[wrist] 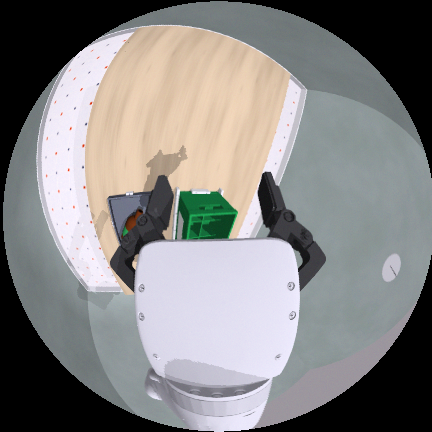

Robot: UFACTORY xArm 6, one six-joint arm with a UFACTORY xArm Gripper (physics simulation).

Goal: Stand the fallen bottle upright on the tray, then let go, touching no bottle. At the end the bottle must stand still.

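Observation:
A brown-orange bottle with a green part lies tilted over in the dark grey tray, at the left of the wrist view. The left finger and its linkage hide part of the bottle and the tray's right side. My gripper is open, its two fingers wide apart with nothing between them. It is above the table, with the left finger in front of the tray's right edge; the bottle is outside the fingers, to their left. The gripper's height above the table is hard to tell.
A green crate with inner dividers and white side parts stands right of the tray, partly hidden by the white gripper body. The wooden table top has white dotted strips along its left and right edges. A gripper shadow falls beyond the tray.

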